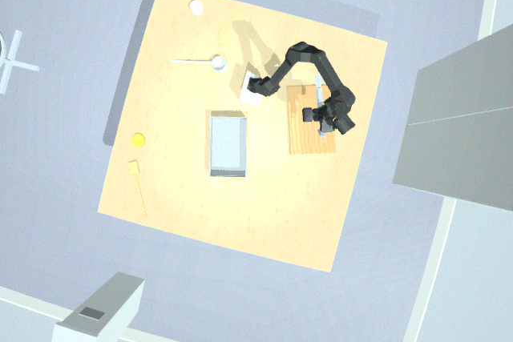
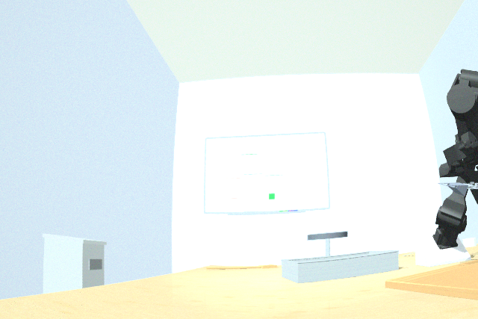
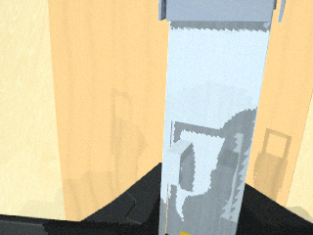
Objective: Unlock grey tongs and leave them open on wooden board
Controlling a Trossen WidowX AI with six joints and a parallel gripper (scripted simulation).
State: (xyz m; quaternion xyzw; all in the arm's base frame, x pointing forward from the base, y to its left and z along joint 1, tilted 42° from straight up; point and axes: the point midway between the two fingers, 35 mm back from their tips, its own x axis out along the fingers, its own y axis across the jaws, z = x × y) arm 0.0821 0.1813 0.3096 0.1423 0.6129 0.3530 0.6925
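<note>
Now: gripper tip 130 mm above the wooden board. From my gripper tip the other things lie so: yellow lock piece (10 mm behind, 40 mm above); then roasting tin (250 mm ahead, 380 mm to the right, 110 mm below).
</note>
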